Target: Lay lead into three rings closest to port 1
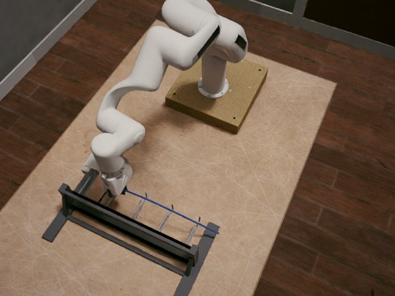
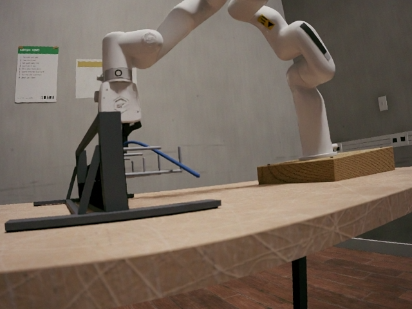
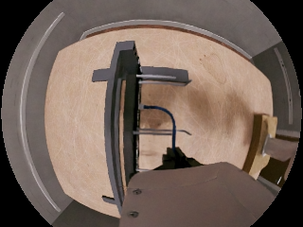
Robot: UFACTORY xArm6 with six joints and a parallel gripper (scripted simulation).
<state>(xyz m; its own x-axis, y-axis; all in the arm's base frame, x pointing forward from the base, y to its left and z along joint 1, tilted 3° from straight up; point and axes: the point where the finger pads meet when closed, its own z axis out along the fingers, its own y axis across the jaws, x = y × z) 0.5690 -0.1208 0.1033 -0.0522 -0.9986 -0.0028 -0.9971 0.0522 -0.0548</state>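
Now: hand 90 mm short of the dark grey rack, 60 mm to the right of it and 60 mm above it.
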